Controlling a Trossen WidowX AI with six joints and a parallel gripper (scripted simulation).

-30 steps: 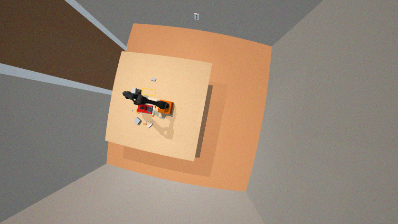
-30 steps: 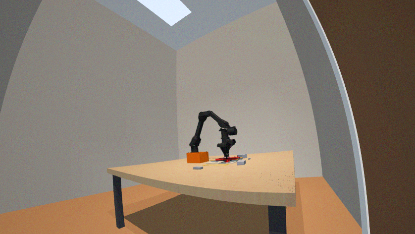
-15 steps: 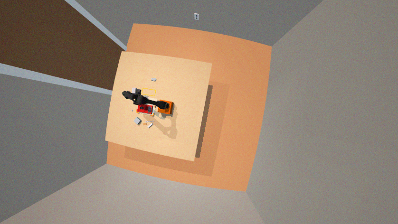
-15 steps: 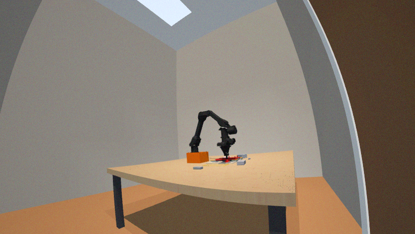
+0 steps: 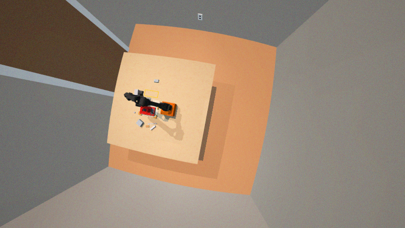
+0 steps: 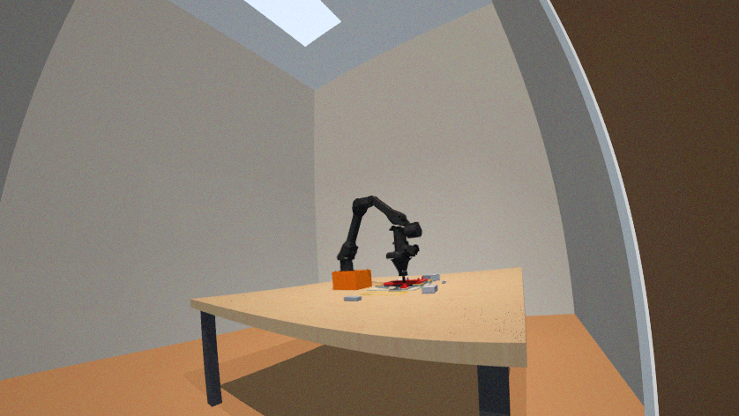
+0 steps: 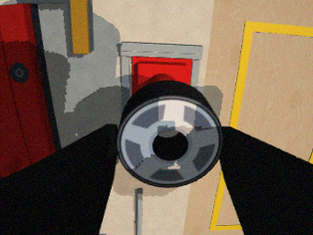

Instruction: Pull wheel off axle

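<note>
Now: gripper tip 4 cm above the dark axle. Round my gripper tip: wheel (right at my gripper tip).
</note>
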